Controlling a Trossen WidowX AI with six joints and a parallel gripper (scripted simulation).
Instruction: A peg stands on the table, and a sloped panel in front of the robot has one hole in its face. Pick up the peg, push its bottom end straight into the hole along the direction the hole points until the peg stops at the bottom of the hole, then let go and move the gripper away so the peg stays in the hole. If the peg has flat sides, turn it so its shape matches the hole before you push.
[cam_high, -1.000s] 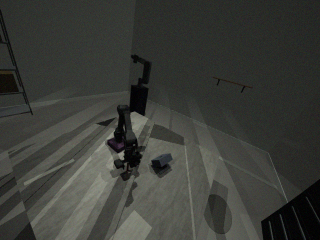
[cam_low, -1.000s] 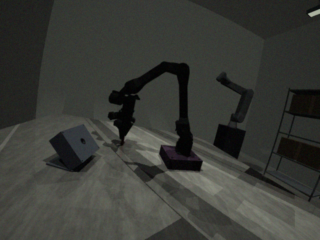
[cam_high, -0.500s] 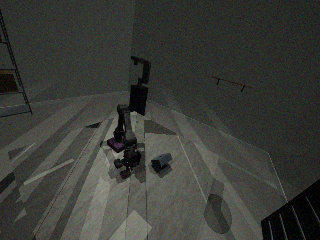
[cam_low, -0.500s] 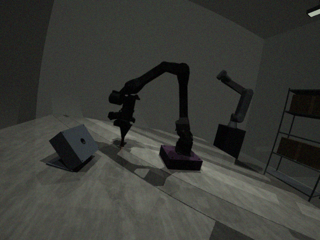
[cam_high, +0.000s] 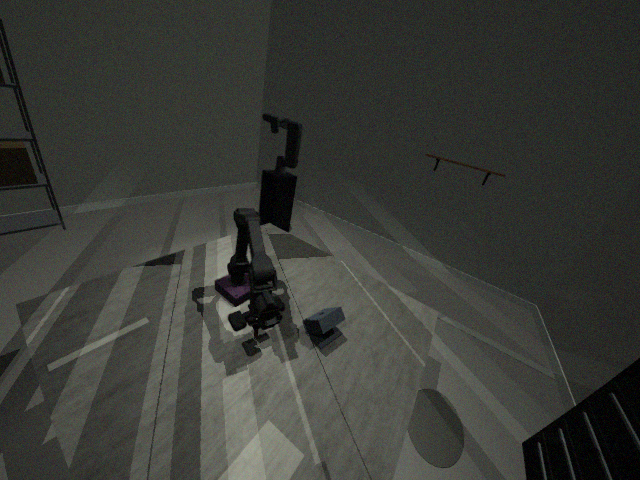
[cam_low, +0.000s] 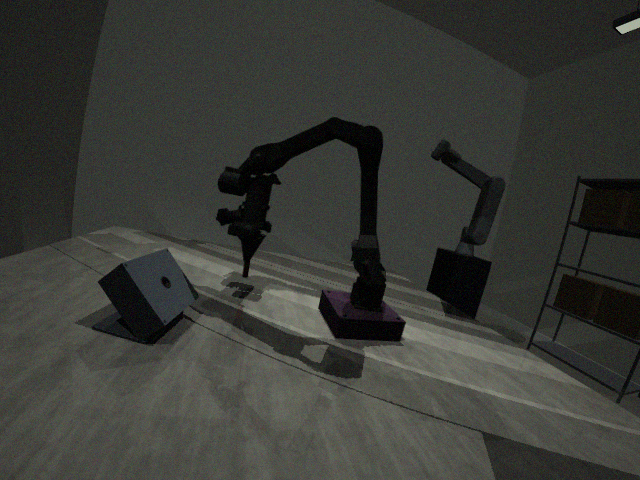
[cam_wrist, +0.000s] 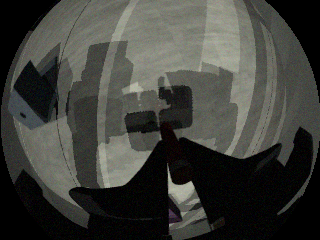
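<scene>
Right now my gripper tip is 250 mm to the right of the sloped panel, 110 mm short of it and 20 mm above it. The rest, counted from my gripper tip: peg (20 mm above).
</scene>
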